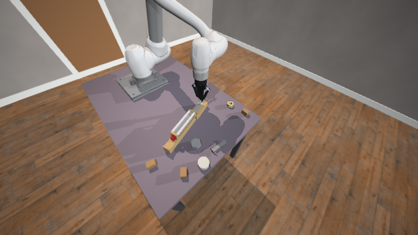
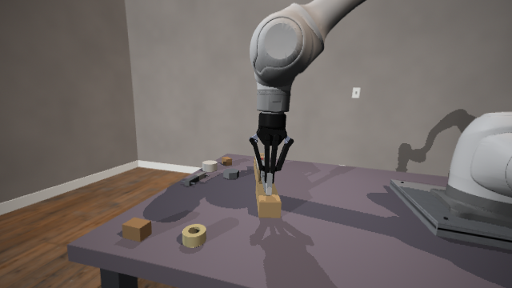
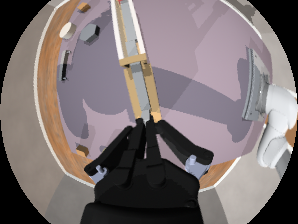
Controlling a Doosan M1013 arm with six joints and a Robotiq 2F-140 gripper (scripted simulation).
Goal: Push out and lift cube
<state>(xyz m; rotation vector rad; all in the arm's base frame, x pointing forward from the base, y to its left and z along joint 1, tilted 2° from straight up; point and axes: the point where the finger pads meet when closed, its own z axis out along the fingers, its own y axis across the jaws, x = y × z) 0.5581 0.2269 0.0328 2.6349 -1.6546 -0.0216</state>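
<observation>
Right now the channel is 190 mm to the right of my hand, 90 mm ahead of it and 30 mm below it. The rest, counted from my hand: grey hexagonal piece: 230 mm ahead, 190 mm to the right, 70 mm below; grey handle piece: 330 mm ahead, 80 mm to the right, 70 mm below; yellow ring: 210 mm to the left, 100 mm ahead, 70 mm below.
</observation>
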